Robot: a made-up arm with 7 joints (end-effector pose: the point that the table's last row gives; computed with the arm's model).
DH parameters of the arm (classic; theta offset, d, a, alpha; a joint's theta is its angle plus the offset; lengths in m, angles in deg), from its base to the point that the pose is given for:
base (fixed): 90 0 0.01 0
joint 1: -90 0.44 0.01 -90
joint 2: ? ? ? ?
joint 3: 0 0.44 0.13 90
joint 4: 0 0.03 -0.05 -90
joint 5: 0 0.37 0.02 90
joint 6: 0 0.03 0.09 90
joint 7: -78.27 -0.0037 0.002 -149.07
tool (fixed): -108.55 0.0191 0 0
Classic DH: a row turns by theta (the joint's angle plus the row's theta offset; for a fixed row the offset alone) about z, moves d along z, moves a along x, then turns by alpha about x.
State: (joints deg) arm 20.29 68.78 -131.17 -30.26 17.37 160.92 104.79
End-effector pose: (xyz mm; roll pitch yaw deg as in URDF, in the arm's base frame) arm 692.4 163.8 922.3 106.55 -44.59 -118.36
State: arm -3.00 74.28 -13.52 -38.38 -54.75 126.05 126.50
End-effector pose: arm 900.8 -104.1 361.4 40.62 -6.15 -123.27
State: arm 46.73 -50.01 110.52 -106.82 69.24 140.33 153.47
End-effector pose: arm -615.3 157.3 610.6 -36.31 47.67 -76.68
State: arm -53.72 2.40 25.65 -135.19 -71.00 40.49 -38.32
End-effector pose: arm 406.1 -333.8 572.9 -151.59 25.19 -128.14
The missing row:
joint 2: 0 0.02 0.02 90
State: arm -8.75 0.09 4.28 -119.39 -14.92 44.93 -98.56
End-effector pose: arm 540.1 -81.7 650.3 84.85 39.77 122.64
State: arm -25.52 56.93 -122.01 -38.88 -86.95 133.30 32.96
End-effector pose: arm 453.6 -511.6 1000.4 168.60 -31.56 -5.73
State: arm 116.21 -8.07 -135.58 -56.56 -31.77 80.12 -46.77
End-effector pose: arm 460.6 -280.6 1118.3 -38.01 13.43 -27.44
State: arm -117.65 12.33 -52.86 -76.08 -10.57 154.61 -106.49
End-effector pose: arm -536.2 -184.9 1015.5 -87.55 12.41 -114.79
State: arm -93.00 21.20 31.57 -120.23 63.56 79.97 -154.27
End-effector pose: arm 245.1 -551.9 477.6 21.81 -57.12 25.09
